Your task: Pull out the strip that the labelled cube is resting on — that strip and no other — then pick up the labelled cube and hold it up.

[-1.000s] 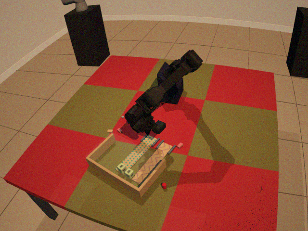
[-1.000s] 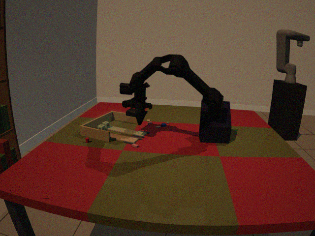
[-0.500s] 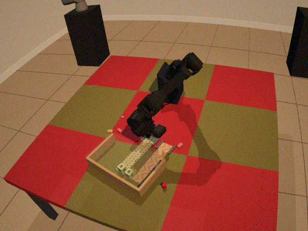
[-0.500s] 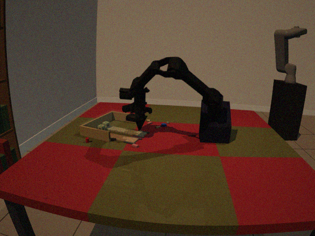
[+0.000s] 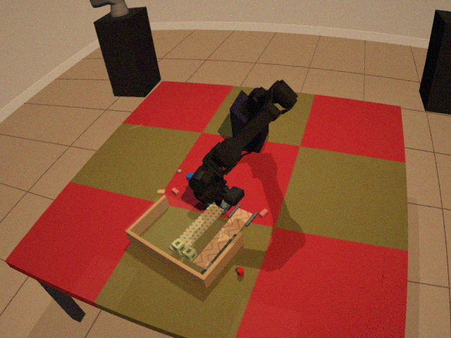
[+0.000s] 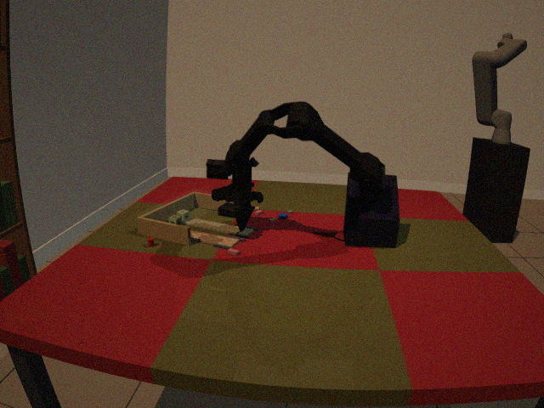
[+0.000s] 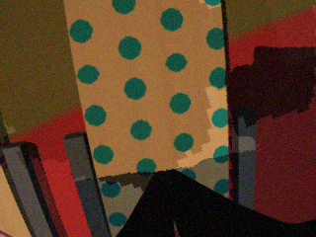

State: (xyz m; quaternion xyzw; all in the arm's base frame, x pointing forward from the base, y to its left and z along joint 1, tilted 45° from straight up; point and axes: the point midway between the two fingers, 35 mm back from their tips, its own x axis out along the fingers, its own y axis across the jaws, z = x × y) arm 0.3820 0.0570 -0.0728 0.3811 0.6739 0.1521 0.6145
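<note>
My gripper tip is now 90 mm short of the dotted strip and 30 mm to the left of it. Also, from my gripper tip: red cylinder: 240 mm ahead, 140 mm to the left; then blue cap: 150 mm to the right, 120 mm behind.
</note>
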